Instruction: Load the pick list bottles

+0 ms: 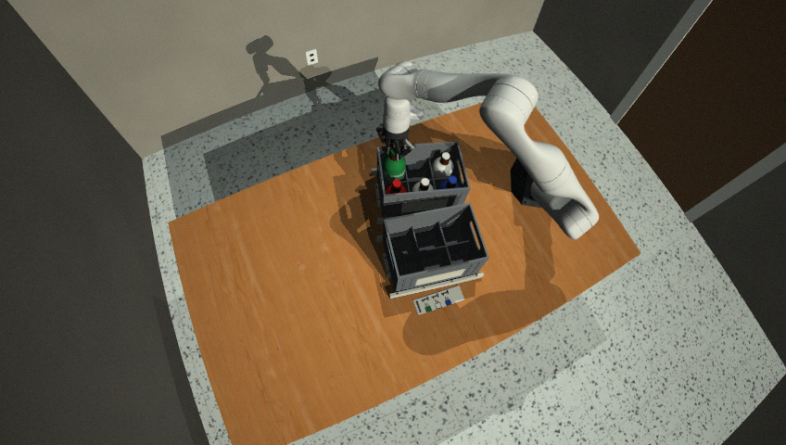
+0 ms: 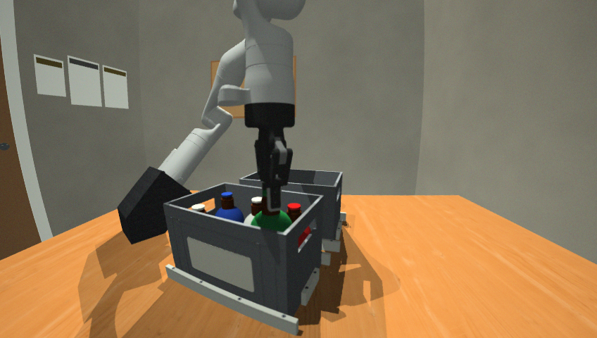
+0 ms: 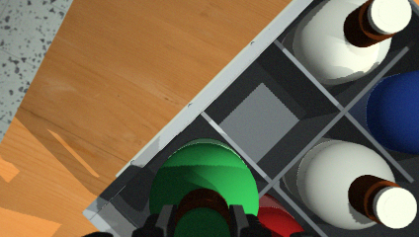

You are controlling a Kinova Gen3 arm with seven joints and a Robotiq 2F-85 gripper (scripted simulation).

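Now: the green bottle 7 cm below my hand. From my hand the other things lie so: red bottle: 12 cm below, 8 cm to the left, 2 cm ahead; then blue bottle: 16 cm behind, 12 cm to the left, 12 cm below; then pick list: 44 cm to the left, 21 cm below, 2 cm behind.
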